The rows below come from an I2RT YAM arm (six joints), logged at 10 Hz.
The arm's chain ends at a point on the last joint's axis. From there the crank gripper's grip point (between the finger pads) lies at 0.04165 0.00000 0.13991 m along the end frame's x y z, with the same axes.
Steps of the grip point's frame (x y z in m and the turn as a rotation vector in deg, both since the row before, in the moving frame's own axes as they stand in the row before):
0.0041, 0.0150, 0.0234, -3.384, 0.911, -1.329
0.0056, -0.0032, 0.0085, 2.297, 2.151, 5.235
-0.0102, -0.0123, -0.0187, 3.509, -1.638, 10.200
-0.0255, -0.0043, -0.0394, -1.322, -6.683, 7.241
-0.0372, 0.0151, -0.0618, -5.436, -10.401, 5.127
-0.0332, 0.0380, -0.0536, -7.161, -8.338, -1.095
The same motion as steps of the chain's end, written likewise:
0.0018, 0.0078, 0.0243, -3.384, 0.911, -1.329
0.0003, -0.0017, 0.0102, 2.297, 2.151, 5.235
-0.0063, -0.0108, -0.0198, 3.509, -1.638, 10.200
-0.0084, -0.0118, -0.0432, -1.322, -6.683, 7.241
-0.0106, -0.0010, -0.0662, -5.436, -10.401, 5.127
-0.0127, 0.0208, -0.0571, -7.161, -8.338, -1.095

